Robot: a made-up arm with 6 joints. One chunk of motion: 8 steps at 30 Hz.
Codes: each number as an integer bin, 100 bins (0 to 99) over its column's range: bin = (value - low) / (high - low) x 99, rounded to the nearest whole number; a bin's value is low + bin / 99 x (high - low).
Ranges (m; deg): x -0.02..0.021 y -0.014..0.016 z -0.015..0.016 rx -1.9..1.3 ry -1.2..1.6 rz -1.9..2
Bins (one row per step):
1: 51 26 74 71 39 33
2: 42 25 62 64 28 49
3: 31 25 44 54 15 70
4: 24 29 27 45 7 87
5: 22 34 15 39 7 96
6: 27 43 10 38 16 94
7: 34 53 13 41 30 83
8: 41 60 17 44 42 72
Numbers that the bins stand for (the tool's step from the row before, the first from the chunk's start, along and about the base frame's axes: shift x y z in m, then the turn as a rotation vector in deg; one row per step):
1: 0.00112 -0.00612 0.00817 0.395 -0.097 -0.600
2: -0.00261 -0.00642 0.00441 0.169 -0.408 0.030
3: -0.00716 -0.00642 -0.00122 -0.155 -0.776 0.858
4: -0.01006 -0.00521 -0.00655 -0.445 -1.002 1.527
5: -0.01089 -0.00370 -0.01030 -0.639 -1.002 1.882
6: -0.00882 -0.00097 -0.01187 -0.672 -0.747 1.803
7: -0.00592 0.00206 -0.01093 -0.575 -0.352 1.370
8: -0.00302 0.00418 -0.00968 -0.478 -0.012 0.936

